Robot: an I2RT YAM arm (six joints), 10 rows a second.
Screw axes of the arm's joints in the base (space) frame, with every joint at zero. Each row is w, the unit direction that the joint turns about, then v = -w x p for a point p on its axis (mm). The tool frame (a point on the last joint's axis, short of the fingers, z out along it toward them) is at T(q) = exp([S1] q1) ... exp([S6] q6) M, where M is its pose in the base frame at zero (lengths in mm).
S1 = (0, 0, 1, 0, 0, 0)
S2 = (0, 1, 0, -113.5, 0, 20)
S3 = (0, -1, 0, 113.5, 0, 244)
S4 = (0, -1, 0, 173.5, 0, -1)
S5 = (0, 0, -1, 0, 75, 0)
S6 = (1, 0, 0, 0, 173.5, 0)
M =
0 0 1 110.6
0 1 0 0
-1 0 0 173.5
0 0 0 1
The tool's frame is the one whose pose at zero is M.
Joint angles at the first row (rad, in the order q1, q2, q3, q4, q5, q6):
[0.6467 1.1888 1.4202 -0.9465 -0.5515 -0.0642]
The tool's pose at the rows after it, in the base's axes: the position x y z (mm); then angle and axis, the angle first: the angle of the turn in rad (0 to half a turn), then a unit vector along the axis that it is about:
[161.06 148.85 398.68 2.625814 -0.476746 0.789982 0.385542]
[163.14 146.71 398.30 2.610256 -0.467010 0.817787 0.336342]
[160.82 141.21 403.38 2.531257 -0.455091 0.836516 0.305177]
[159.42 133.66 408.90 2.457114 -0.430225 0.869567 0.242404]
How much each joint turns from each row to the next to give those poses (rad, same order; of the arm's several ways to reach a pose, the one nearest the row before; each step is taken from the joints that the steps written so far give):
[-0.0007 0.0190 0.0209 -0.1357 -0.1107 -0.1177]
[0.0013 0.0071 0.0165 -0.0313 0.1108 -0.0027]
[-0.0003 -0.0331 -0.0095 0.0366 0.0935 0.0208]
[0.0001 -0.0231 0.0087 0.0009 0.1578 0.0184]

